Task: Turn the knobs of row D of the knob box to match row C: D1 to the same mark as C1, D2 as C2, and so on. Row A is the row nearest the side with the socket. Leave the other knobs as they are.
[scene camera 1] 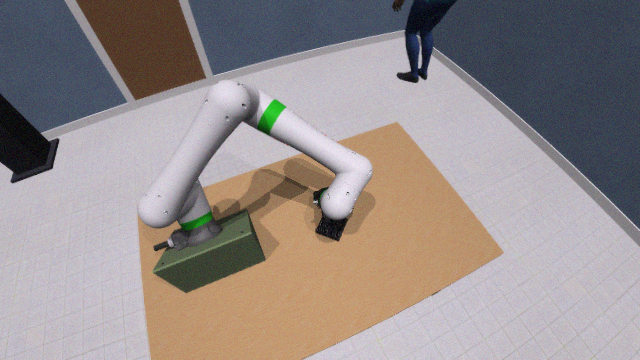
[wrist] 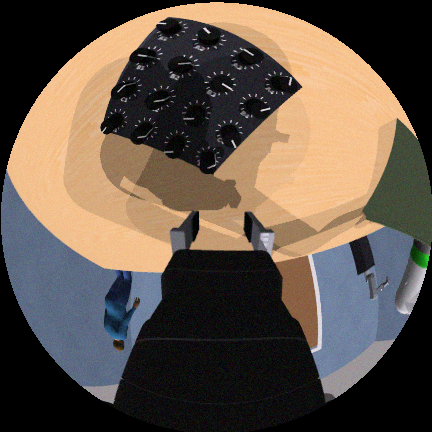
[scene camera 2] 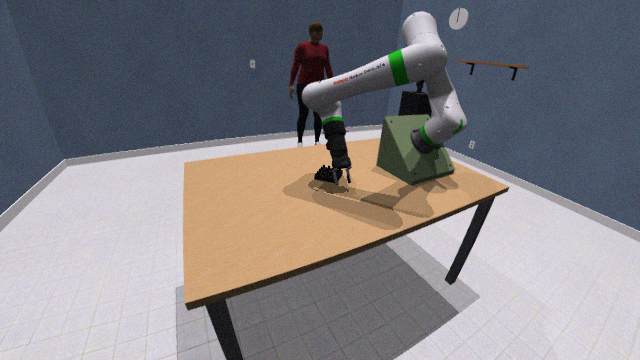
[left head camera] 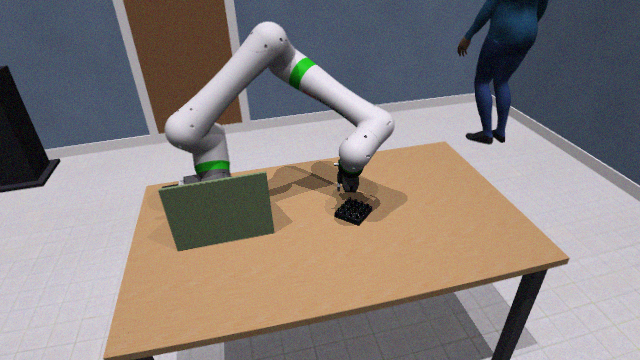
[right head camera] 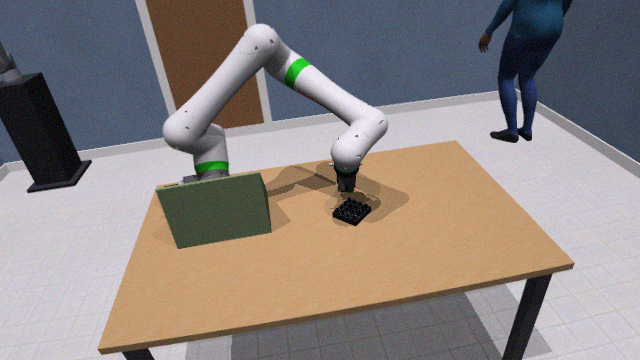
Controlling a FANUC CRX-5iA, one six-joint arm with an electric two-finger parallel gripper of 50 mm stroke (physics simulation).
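Frame: origin at the arm's base, x ahead, y left, z up, level; millimetres.
Seen in the pictures: gripper, fingertip midpoint: [wrist: 221, 220] [scene camera 2: 343, 183]; arm's base at its link origin: [scene camera 1: 204, 236] [scene camera 2: 421, 141] [left head camera: 215, 189] [right head camera: 214, 188].
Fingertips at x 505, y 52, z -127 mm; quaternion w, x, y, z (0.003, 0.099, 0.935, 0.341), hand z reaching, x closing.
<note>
Pixels of each thing's top centre, then the offset from my fingertips to it. Level surfaces: height alone.
- black knob box at its top centre: [wrist: 185, 89] [right head camera: 351, 206] [left head camera: 353, 206] [scene camera 1: 331, 223] [scene camera 2: 329, 169] dx -5, dy -135, dz +8 mm
- D1 at its top centre: [wrist: 105, 127] dx +52, dy -136, dz +8 mm
- D2 at its top centre: [wrist: 137, 137] dx +33, dy -116, dz +8 mm
- D3 at its top centre: [wrist: 172, 151] dx +15, dy -97, dz +8 mm
- D4 at its top centre: [wrist: 207, 167] dx -3, dy -78, dz +8 mm
- C1 at its top centre: [wrist: 117, 91] dx +33, dy -154, dz +8 mm
- C2 at its top centre: [wrist: 153, 101] dx +14, dy -135, dz +8 mm
- C3 at its top centre: [wrist: 193, 118] dx -4, dy -116, dz +8 mm
- C4 at its top centre: [wrist: 231, 140] dx -23, dy -96, dz +8 mm
- table at its surface level: dz -30 mm
The black knob box [left head camera: 353, 211] [right head camera: 352, 212] [scene camera 1: 331, 229] [scene camera 2: 327, 174] [wrist: 192, 82] lies on the table. In the wrist view row D is its lower edge: D1 [wrist: 112, 122], D2 [wrist: 144, 131], D3 [wrist: 176, 145], D4 [wrist: 208, 161]. Row C is above: C1 [wrist: 125, 89], C2 [wrist: 160, 99], C3 [wrist: 196, 115], C4 [wrist: 230, 134]. C3 and D3 lines both point left; C4's points down and slightly right, D4's differs. Exact marks are too small to tell. My gripper [scene camera 2: 343, 181] [wrist: 221, 220] is open and empty, beside the box's row D side, touching no knob.
The table [left head camera: 310, 280] [right head camera: 310, 275] [scene camera 2: 240, 225] bears the box. The green arm pedestal [left head camera: 220, 212] [right head camera: 217, 212] [scene camera 1: 215, 265] [scene camera 2: 400, 150] [wrist: 405, 190] stands at the arm's base. A person in blue [left head camera: 505, 65] [wrist: 117, 310] and one in red [scene camera 2: 312, 62] stand beyond the table.
</note>
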